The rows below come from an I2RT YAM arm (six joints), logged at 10 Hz.
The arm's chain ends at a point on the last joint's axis. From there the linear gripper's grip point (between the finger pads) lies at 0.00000 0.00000 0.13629 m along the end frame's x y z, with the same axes.
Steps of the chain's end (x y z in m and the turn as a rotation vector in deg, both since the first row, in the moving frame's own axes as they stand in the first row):
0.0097, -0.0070, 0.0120, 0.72, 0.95, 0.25
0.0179, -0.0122, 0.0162, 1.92, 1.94, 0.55
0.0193, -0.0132, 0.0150, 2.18, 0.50, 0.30
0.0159, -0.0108, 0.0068, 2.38, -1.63, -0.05
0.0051, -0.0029, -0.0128, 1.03, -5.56, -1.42
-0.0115, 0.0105, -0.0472, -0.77, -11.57, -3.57
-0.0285, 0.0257, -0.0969, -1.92, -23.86, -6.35
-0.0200, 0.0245, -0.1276, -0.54, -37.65, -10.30
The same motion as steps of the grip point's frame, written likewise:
0.0120, -0.0087, 0.0120, 0.72, 0.95, 0.25
0.0225, -0.0167, 0.0160, 1.92, 1.94, 0.55
0.0205, -0.0184, 0.0149, 2.18, 0.50, 0.30
0.0120, -0.0165, 0.0066, 2.38, -1.63, -0.05
-0.0081, -0.0052, -0.0135, 1.03, -5.56, -1.42
-0.0388, 0.0132, -0.0500, -0.77, -11.57, -3.57
-0.0833, 0.0332, -0.1086, -1.92, -23.86, -6.35
-0.1027, 0.0334, -0.1559, -0.54, -37.65, -10.30

